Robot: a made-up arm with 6 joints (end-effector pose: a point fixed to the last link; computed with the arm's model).
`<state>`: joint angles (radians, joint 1 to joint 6).
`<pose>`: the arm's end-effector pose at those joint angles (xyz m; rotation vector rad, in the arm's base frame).
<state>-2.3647 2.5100 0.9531 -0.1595 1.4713 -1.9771</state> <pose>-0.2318 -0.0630 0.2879 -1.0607 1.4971 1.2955</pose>
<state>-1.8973 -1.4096 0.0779 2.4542 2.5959 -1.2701</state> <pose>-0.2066 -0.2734 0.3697 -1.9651 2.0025 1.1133</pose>
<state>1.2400 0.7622 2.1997 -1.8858 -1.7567 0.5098</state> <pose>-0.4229 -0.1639 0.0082 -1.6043 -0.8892 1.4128</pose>
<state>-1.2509 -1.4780 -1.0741 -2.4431 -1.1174 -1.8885</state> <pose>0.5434 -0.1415 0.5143 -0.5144 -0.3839 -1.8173</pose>
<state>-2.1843 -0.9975 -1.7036 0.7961 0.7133 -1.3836</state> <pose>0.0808 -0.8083 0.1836 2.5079 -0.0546 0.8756</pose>
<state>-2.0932 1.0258 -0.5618 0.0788 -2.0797 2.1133</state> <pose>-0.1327 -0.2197 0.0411 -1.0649 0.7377 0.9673</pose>
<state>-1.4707 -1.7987 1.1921 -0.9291 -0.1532 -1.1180</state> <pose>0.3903 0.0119 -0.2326 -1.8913 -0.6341 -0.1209</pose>
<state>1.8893 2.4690 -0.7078 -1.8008 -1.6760 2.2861</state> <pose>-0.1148 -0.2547 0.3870 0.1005 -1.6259 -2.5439</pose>
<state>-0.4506 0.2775 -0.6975 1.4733 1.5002 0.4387</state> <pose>-0.0143 0.3609 -0.2989 -1.3278 0.2000 0.1461</pose>
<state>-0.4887 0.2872 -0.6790 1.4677 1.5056 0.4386</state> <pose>-0.0094 0.3622 -0.2930 -1.3127 0.2231 0.1395</pose>
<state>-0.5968 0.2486 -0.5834 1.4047 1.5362 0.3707</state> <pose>0.0092 0.3516 -0.2753 -1.2553 0.1749 0.1776</pose>
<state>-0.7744 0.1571 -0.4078 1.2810 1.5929 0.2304</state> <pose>0.0289 0.3096 -0.2479 -1.1734 0.0454 0.2709</pose>
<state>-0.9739 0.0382 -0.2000 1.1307 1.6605 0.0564</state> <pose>0.0266 0.2321 -0.2187 -1.1027 -0.1124 0.4098</pose>
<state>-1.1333 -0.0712 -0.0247 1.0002 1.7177 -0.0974</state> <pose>0.0040 0.1502 -0.1917 -1.0504 -0.2310 0.5563</pose>
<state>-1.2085 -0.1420 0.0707 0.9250 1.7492 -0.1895</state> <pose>-0.0157 0.0991 -0.1744 -1.0208 -0.2936 0.6577</pose>
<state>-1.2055 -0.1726 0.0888 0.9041 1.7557 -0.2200</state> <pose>-0.0204 0.0833 -0.1720 -1.0194 -0.3235 0.7009</pose>
